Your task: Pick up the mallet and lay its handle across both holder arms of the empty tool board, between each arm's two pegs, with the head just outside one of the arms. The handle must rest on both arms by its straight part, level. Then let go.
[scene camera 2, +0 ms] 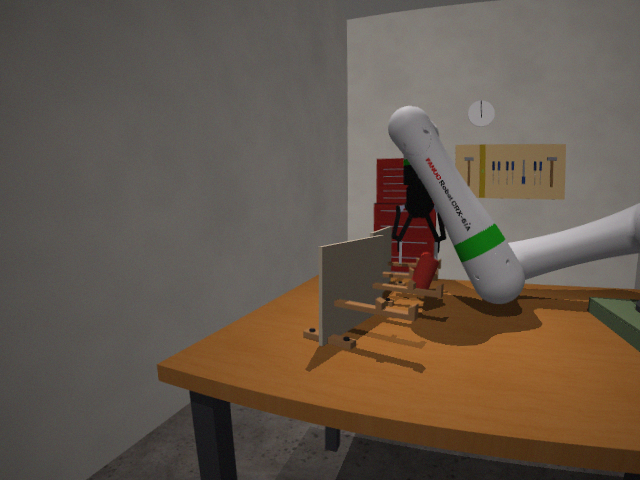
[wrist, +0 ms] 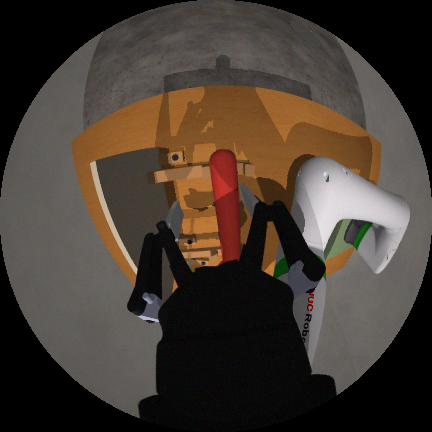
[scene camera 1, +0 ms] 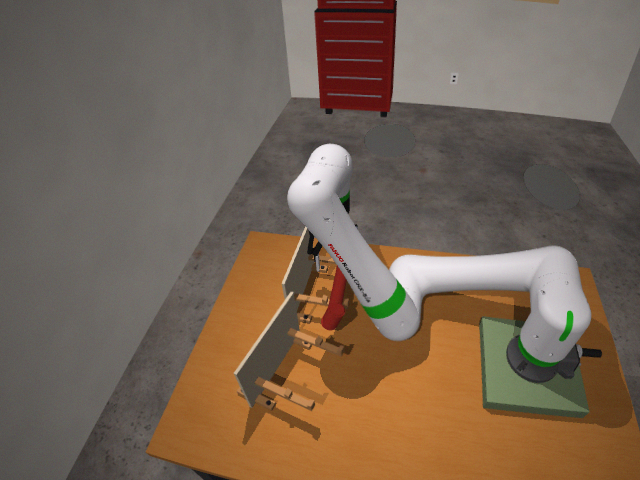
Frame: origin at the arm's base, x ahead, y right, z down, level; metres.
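Where they show: gripper, fingertip midpoint: [scene camera 2: 417, 263] [wrist: 209, 199] [scene camera 1: 335, 268]; arm's base, origin of the base link: [wrist: 353, 226] [scene camera 1: 532, 358].
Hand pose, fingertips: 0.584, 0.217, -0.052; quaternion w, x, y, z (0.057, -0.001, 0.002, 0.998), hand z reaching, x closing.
Observation:
Things, the pixels of their centre, and the offset from my fingertips, as dx, dy, dz. "pt": a spot on its surface instead.
- red mallet, body centre: [wrist: 229, 235] [scene camera 2: 425, 264] [scene camera 1: 339, 283] -0.024, -0.067, -0.009
- far tool board, body centre: [wrist: 184, 225] [scene camera 2: 400, 262] [scene camera 1: 317, 274] +0.047, -0.036, -0.005
- nearer tool board, body centre: [scene camera 2: 379, 287] [scene camera 1: 289, 358] +0.065, -0.329, -0.004
- far board's panel, surface spot: [wrist: 120, 200] pt +0.093, +0.050, -0.076
The red mallet [scene camera 1: 331, 317] [scene camera 2: 424, 271] [wrist: 226, 212] lies across the arms of the far tool board [scene camera 1: 296, 268], its handle pointing away from scene camera 1. Its head is at the near end, just outside that board's near arm [scene camera 1: 311, 298], and looks tilted in scene camera 2. The nearer tool board [scene camera 1: 267, 348] [scene camera 2: 351, 289] is empty; its two holder arms [scene camera 1: 285, 394] [scene camera 1: 312, 338] stick out toward the robot. My gripper [scene camera 2: 418, 252] [wrist: 209, 199] is open, pointing down, with its fingers on either side of the handle in the wrist view. The head is hidden in the wrist view.
The far board's panel [wrist: 120, 200] stands beside my left finger in the wrist view. My forearm [scene camera 1: 361, 279] [scene camera 2: 454, 206] passes above the table. The green base plate [scene camera 1: 496, 397] is at the right. A red cabinet [scene camera 1: 355, 62] stands on the floor behind.

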